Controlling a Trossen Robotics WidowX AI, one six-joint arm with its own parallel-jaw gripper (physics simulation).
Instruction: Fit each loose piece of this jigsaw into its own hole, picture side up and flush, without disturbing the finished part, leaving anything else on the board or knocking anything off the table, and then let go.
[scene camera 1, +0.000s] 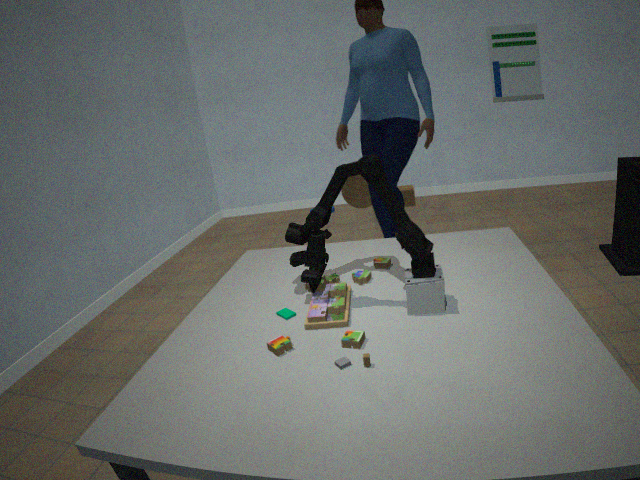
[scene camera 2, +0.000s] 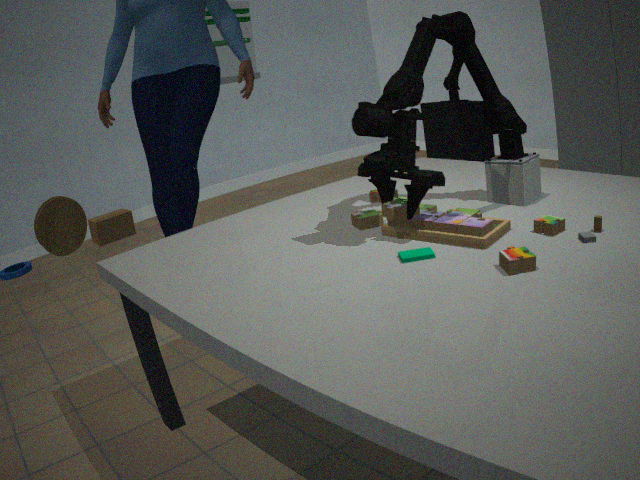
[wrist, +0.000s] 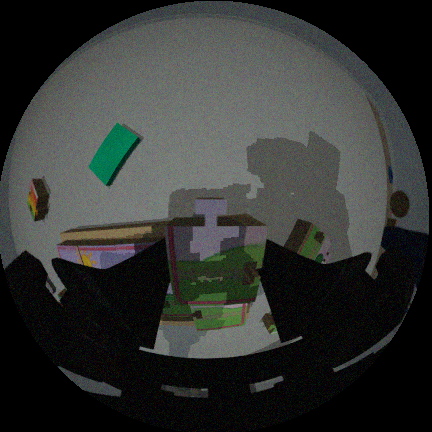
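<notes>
My gripper (scene camera 1: 313, 288) (scene camera 2: 399, 209) (wrist: 213, 239) is shut on a thick jigsaw piece (scene camera 2: 396, 211) (wrist: 215, 275), purple above green with a pink edge, picture up. It is low at the far end of the wooden jigsaw board (scene camera 1: 326, 326) (scene camera 2: 444, 240) (wrist: 107, 235); any gap beneath is hidden. A loose green piece (scene camera 2: 366, 219) (wrist: 311, 242) lies beyond that end. A red-yellow piece (scene camera 1: 279, 344) (scene camera 2: 516, 260) (wrist: 38, 199) and a green-red piece (scene camera 1: 353, 339) (scene camera 2: 549, 225) lie off the near end. A blue-green piece (scene camera 1: 361, 276) and another piece (scene camera 1: 382, 262) lie farther back.
A green tile (scene camera 1: 285, 313) (scene camera 2: 416, 254) (wrist: 114, 154) lies beside the board. A grey block (scene camera 1: 342, 362) (scene camera 2: 586, 237) and a small brown peg (scene camera 1: 366, 360) (scene camera 2: 597, 223) are near the green-red piece. A person (scene camera 1: 390, 77) (scene camera 2: 175, 103) stands behind the table.
</notes>
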